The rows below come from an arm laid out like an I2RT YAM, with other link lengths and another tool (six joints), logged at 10 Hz.
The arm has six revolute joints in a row. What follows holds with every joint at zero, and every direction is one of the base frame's.
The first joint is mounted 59.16 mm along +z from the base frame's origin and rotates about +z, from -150 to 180 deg.
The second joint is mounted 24.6 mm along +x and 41.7 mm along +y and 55.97 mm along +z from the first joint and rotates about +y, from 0 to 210 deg.
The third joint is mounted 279.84 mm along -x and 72.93 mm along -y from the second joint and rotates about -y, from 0 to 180 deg.
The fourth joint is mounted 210.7 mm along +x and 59.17 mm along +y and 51.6 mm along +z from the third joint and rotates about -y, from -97 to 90 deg.
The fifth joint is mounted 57.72 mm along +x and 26.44 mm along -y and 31.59 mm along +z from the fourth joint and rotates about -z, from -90 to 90 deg.
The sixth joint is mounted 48.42 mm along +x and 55.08 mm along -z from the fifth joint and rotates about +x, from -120 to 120 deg.
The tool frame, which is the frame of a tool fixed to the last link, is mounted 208 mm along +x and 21 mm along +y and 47 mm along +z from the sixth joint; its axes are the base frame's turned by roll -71.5, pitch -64.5 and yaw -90 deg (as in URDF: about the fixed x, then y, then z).
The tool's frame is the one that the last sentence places.
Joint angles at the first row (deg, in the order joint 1, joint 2, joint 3, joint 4, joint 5, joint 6):
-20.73, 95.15, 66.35, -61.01, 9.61, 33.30
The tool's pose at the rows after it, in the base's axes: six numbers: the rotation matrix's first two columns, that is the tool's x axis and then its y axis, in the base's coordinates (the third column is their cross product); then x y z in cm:
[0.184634 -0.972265 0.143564 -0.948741 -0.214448 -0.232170 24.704 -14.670 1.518]
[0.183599 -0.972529 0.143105 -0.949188 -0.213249 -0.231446 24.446 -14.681 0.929]
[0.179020 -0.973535 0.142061 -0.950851 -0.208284 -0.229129 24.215 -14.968 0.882]
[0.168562 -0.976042 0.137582 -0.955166 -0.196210 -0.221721 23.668 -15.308 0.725]
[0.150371 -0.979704 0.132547 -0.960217 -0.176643 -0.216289 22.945 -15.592 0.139]
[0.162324 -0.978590 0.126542 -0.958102 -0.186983 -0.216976 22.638 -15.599 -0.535]
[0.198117 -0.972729 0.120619 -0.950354 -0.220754 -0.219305 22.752 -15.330 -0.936]
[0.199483 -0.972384 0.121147 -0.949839 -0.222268 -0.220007 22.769 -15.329 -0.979]
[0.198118 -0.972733 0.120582 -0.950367 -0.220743 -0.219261 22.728 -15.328 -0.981]
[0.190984 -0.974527 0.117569 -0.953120 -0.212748 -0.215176 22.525 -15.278 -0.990]
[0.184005 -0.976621 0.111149 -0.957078 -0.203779 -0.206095 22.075 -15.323 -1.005]
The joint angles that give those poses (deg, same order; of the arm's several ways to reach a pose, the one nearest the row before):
-20.80, 95.15, 62.70, -57.45, 9.61, 33.30
-21.04, 95.15, 61.06, -55.83, 9.61, 33.12
-21.82, 95.15, 60.95, -55.79, 9.63, 32.62
-22.96, 95.15, 60.58, -55.86, 9.65, 32.16
-24.18, 95.15, 58.98, -54.68, 9.58, 32.05
-25.02, 95.15, 57.17, -52.77, 9.30, 30.50
-25.13, 95.15, 56.14, -51.48, 8.97, 28.25
-25.12, 95.15, 56.01, -51.29, 8.97, 28.16
-25.15, 95.15, 56.01, -51.35, 8.97, 28.23
-25.15, 95.15, 56.01, -51.72, 8.97, 28.69
-25.63, 95.15, 56.03, -52.40, 8.99, 28.69

